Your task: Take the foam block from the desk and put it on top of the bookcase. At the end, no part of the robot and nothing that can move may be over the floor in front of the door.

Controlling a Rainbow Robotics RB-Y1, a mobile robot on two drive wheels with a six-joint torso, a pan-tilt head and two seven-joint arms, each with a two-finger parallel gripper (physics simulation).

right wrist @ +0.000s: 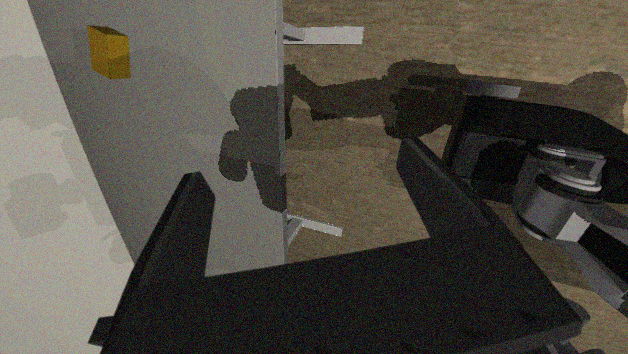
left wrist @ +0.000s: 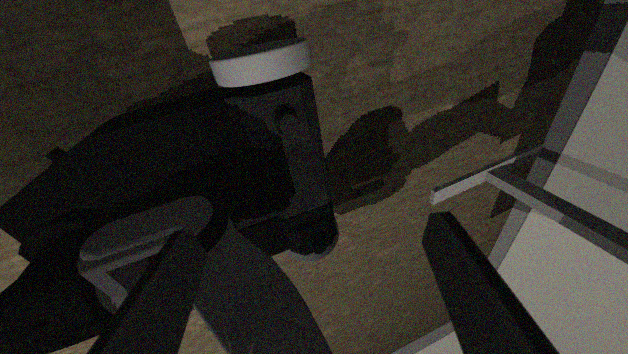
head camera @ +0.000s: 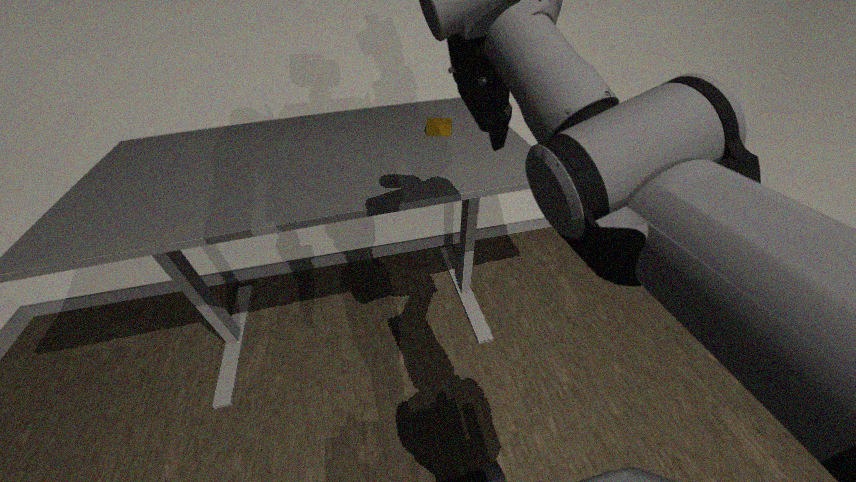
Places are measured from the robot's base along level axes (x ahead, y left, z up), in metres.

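Pixels of known places: left gripper, fingertip midpoint: [left wrist: 309, 235]; right gripper, fingertip midpoint: [right wrist: 304, 168] [head camera: 484, 125].
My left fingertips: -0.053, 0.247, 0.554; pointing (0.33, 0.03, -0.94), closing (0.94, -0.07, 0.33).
Ahead of a thing's pixels: the offset from my left fingertips to its top centre, as dx, dy, dz. "spot": to the spot under its first point. Level surfaces: height alone.
The foam block {+1.033, -0.554, +0.442} [head camera: 439, 126] [right wrist: 110, 54] is yellow-orange and lies on the grey desk {dz +0.397} [head camera: 269, 161] [right wrist: 225, 40], near its far edge toward the right end in the head view. My right gripper [head camera: 498, 142] [right wrist: 304, 168] is open and empty, above the desk; it appears to the right of the block in the head view. In the right wrist view the block lies at the upper left, beyond and apart from the fingers. My left gripper [left wrist: 309, 235] is open and empty, with the floor and parts of the robot's base behind it. The bookcase and the door do not show.
The pale wall [head camera: 149, 65] stands behind the desk. The desk's light legs {spot: +0.972, -0.700, -0.204} [head camera: 470, 251] [left wrist: 460, 187] have feet that reach out over the wooden floor {dz -0.553} [head camera: 299, 389]. My right arm [head camera: 670, 143] spans the right side of the head view. Shadows fall across the desk and floor.
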